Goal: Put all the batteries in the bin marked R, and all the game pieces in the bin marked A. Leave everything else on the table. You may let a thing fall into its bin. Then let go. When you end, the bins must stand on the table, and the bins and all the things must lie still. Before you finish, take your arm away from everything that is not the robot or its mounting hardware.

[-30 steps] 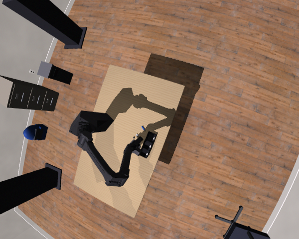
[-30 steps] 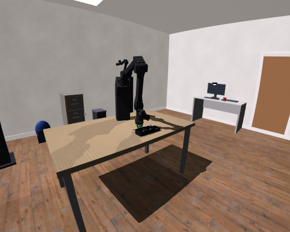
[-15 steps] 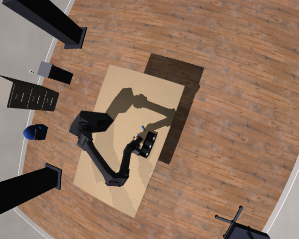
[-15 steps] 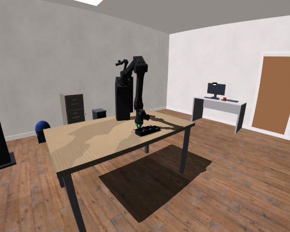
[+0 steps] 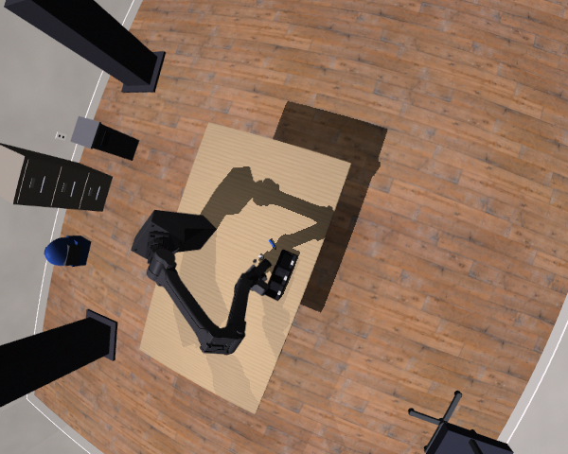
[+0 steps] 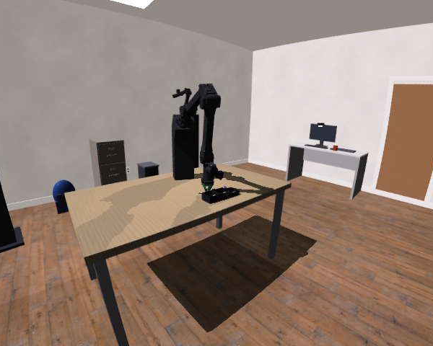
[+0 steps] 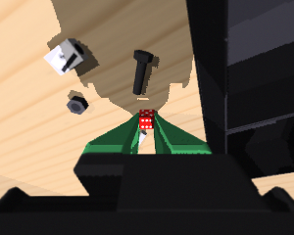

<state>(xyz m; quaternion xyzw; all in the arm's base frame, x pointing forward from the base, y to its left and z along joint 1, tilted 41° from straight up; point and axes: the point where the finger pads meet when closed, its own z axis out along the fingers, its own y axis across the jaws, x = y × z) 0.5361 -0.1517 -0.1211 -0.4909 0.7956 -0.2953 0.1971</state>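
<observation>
The red die is right at my hand. Also, from my hand: black nut-like piece: 5 cm to the left, 5 cm behind, 1 cm below; then black bolt: 5 cm to the left, 3 cm ahead; then silver bolt: 4 cm behind, 3 cm to the right.
</observation>
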